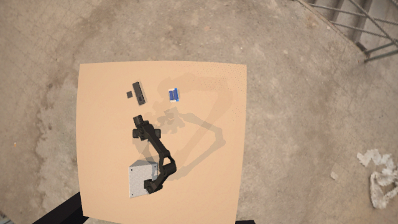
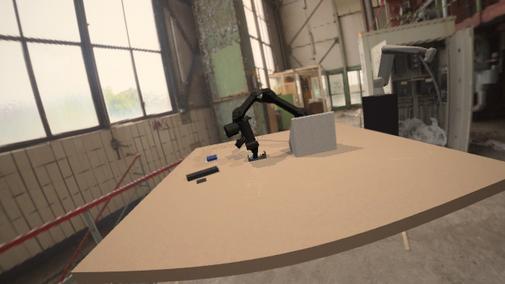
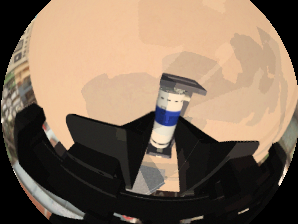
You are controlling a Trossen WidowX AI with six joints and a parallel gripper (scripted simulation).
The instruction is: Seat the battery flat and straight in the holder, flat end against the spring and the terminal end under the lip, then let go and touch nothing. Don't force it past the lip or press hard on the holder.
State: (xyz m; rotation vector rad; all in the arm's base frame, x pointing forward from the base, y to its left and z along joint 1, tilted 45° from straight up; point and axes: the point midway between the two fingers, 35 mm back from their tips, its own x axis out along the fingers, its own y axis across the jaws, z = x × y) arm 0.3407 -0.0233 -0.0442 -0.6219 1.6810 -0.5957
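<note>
Now: the battery 10 mm above my gripper tip. From my gripper tip the other things lie so: white block 280 mm ahead, 150 mm to the right; then small black square 270 mm ahead, 170 mm to the left, 10 mm below; then long black bar 280 mm ahead, 100 mm to the left.
</note>
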